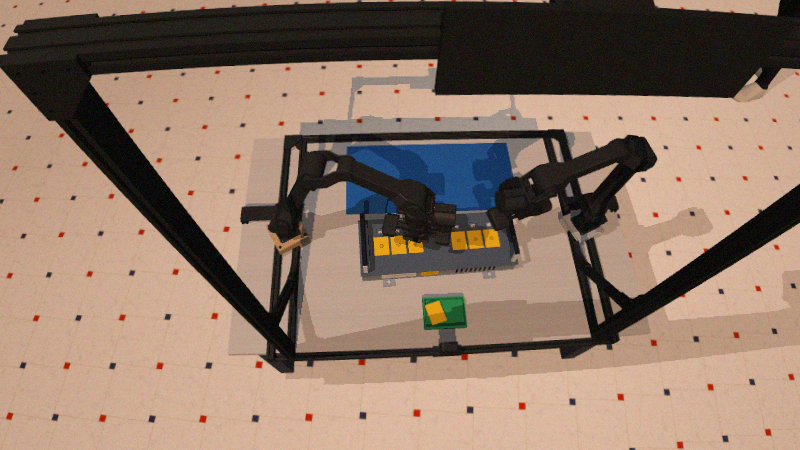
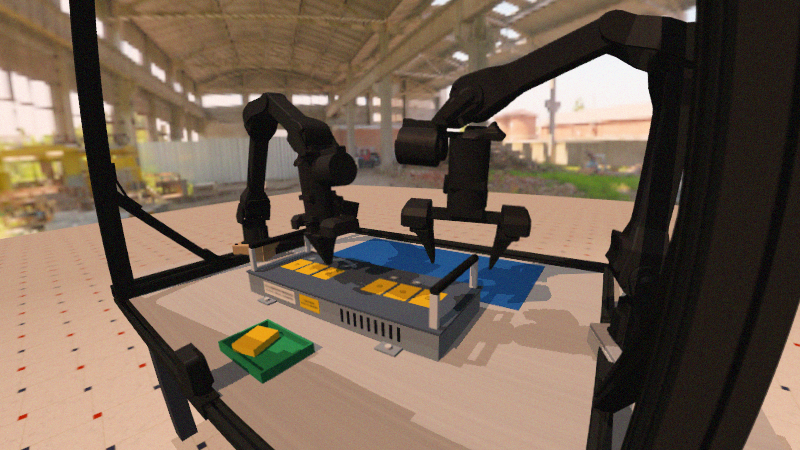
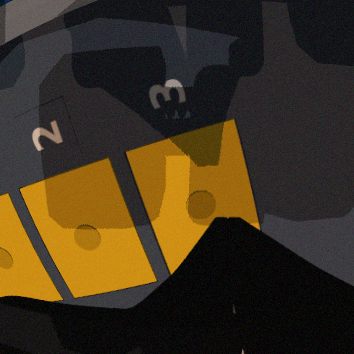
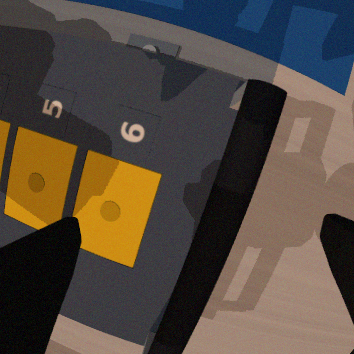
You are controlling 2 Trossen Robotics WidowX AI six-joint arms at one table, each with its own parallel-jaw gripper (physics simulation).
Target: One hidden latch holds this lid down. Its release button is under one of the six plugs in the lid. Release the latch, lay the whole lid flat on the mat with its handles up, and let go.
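Where they show: left gripper, fingertip midpoint: (image 1: 417,241) (image 2: 328,264) (image 3: 225,229); right gripper, fingertip midpoint: (image 1: 508,220) (image 2: 461,265) (image 4: 203,229); left arm's base, link origin: (image 1: 286,230); right arm's base, link origin: (image 1: 583,223).
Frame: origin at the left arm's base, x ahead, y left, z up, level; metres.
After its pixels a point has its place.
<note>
The grey lid (image 1: 443,264) {x 0.341, y -0.334, z 0.002 m} (image 2: 351,287) {x 0.374, y -0.306, z 0.003 m} (image 3: 302,147) {x 0.354, y -0.247, z 0.002 m} (image 4: 179,140) {x 0.557, y -0.306, z 0.002 m} sits on its box with several yellow plugs in two rows of three. My left gripper (image 1: 416,238) {x 0.311, y -0.240, z 0.022 m} (image 2: 326,260) {x 0.311, y -0.240, z 0.022 m} (image 3: 225,229) {x 0.311, y -0.240, z 0.022 m} is shut and empty, its tip low over plug 3 (image 3: 218,175) {x 0.320, y -0.232, z 0.001 m} beside plug 2 (image 3: 91,204) {x 0.275, y -0.205, z 0.002 m}. My right gripper (image 1: 507,223) {x 0.565, y -0.335, z 0.059 m} (image 2: 462,262) {x 0.565, y -0.335, z 0.059 m} (image 4: 203,229) {x 0.565, y -0.335, z 0.059 m} is open and empty, straddling the black right handle (image 1: 515,245) {x 0.529, y -0.411, z 0.062 m} (image 2: 454,273) {x 0.551, y -0.381, z 0.063 m} (image 4: 228,182) {x 0.575, y -0.318, z 0.063 m} from just above, near plug 6 (image 4: 119,211) {x 0.518, y -0.339, z 0.002 m} and plug 5 (image 4: 38,175) {x 0.471, y -0.312, z 0.002 m}. The blue mat (image 1: 452,165) {x 0.587, y -0.036, z -0.045 m} (image 2: 514,281) {x 0.705, y -0.152, z -0.045 m} (image 4: 309,42) {x 0.658, y -0.248, z -0.045 m} lies behind the box.
A green tray (image 1: 455,312) {x 0.301, y -0.463, z -0.042 m} (image 2: 284,357) {x 0.309, y -0.461, z -0.043 m} holding a yellow block (image 1: 436,312) {x 0.252, y -0.436, z -0.031 m} (image 2: 255,340) {x 0.255, y -0.444, z -0.030 m} stands in front of the box. A black frame (image 1: 425,135) {x 0.569, y 0.107, z -0.026 m} runs round the table. The lid's left handle (image 1: 365,250) {x 0.159, y -0.205, z 0.062 m} is at its other end.
</note>
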